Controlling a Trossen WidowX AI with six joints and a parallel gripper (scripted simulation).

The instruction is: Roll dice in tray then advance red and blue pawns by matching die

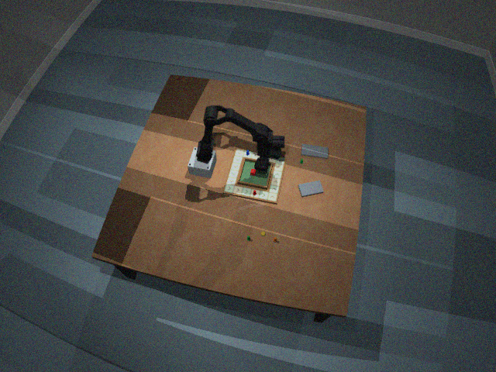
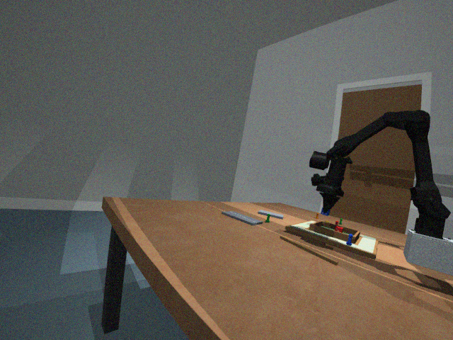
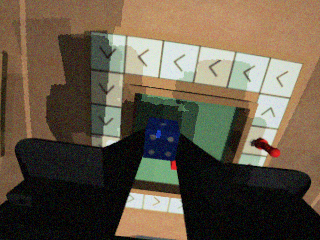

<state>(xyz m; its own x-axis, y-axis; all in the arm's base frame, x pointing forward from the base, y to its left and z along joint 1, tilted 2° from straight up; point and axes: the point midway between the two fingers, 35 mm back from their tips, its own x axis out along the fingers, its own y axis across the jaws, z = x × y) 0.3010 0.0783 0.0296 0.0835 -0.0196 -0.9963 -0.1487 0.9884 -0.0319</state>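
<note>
My gripper tip is now 150 mm to the left of the red pawn and 60 mm above it. From my gripper tip the other things lie so: blue pawn 120 mm behind, 70 mm to the left, 60 mm below; then green tray 40 mm behind, 40 mm to the right, 80 mm below; then orange pawn 180 mm ahead, 350 mm to the right, 70 mm below.
</note>
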